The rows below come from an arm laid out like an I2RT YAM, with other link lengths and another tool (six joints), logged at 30 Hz.
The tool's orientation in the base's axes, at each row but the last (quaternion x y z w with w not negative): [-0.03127, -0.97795, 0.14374, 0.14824]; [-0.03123, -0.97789, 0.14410, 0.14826]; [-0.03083, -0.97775, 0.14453, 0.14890]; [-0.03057, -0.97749, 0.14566, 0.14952]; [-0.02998, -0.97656, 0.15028, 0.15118]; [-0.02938, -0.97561, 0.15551, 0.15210]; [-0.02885, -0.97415, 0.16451, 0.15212]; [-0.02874, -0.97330, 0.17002, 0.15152]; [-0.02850, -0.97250, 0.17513, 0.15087]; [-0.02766, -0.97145, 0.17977, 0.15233]
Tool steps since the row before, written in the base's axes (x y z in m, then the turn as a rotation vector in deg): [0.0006, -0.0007, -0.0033, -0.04, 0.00, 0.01]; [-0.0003, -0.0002, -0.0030, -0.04, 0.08, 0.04]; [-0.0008, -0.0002, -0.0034, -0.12, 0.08, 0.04]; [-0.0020, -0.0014, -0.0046, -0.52, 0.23, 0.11]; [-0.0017, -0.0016, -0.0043, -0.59, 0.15, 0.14]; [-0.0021, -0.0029, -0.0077, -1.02, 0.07, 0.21]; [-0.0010, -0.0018, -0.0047, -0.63, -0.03, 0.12]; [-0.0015, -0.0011, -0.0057, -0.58, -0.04, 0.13]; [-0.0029, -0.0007, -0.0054, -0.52, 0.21, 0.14]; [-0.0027, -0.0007, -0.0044, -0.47, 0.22, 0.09]
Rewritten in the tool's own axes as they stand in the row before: [-0.0016, 0.0003, 0.0030, 0.04, 0.00, 0.00]; [-0.0006, 0.0007, 0.0029, 0.06, 0.06, -0.05]; [-0.0002, 0.0008, 0.0034, 0.13, 0.06, -0.02]; [0.0005, 0.0000, 0.0052, 0.55, 0.18, -0.01]; [0.0002, -0.0002, 0.0049, 0.62, 0.09, 0.01]; [-0.0005, -0.0004, 0.0085, 1.04, -0.01, 0.10]; [-0.0006, -0.0002, 0.0051, 0.63, -0.07, 0.09]; [-0.0003, 0.0009, 0.0059, 0.59, -0.08, 0.07]; [0.0012, 0.0012, 0.0059, 0.56, 0.15, -0.04]; [0.0012, 0.0009, 0.0050, 0.50, 0.17, -0.01]
